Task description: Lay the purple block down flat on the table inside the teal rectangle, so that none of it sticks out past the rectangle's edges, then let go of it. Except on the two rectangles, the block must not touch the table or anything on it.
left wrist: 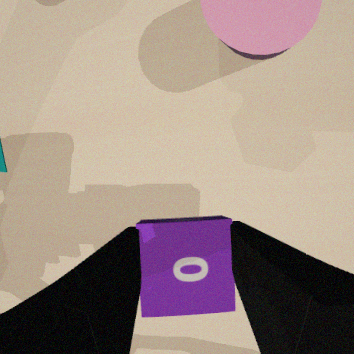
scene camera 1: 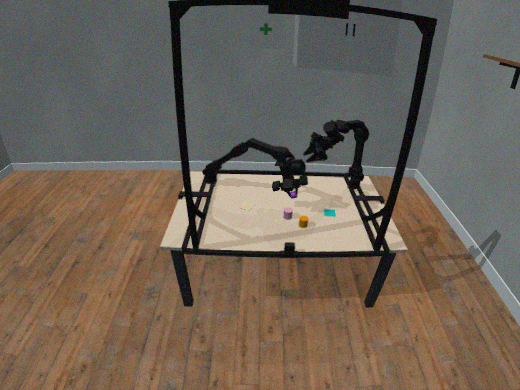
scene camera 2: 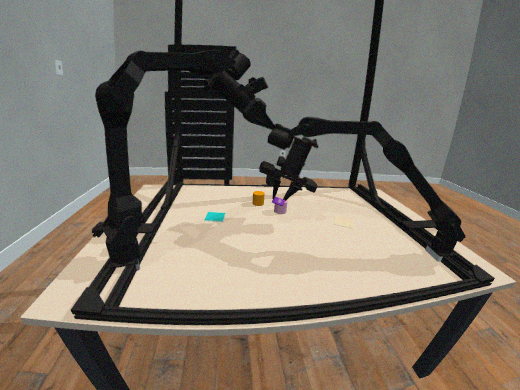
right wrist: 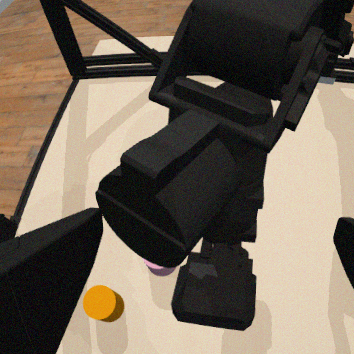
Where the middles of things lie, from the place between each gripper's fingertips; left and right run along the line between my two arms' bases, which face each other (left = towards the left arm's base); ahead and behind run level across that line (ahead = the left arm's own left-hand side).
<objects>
Right now my right hand is 29 cm above the pink cylinder [left wrist: 258,37], 7 cm to the right of it and 7 cm past it. Round my right hand: orange cylinder [right wrist: 100,302]: 29 cm below, 14 cm behind, 1 cm to the right.
I see my left gripper 80 mm past the pink cylinder, 30 mm to the right of it and 60 mm above it. Also, from my left hand: orange cylinder (150 mm behind, 50 mm to the right, 60 mm below).
</objects>
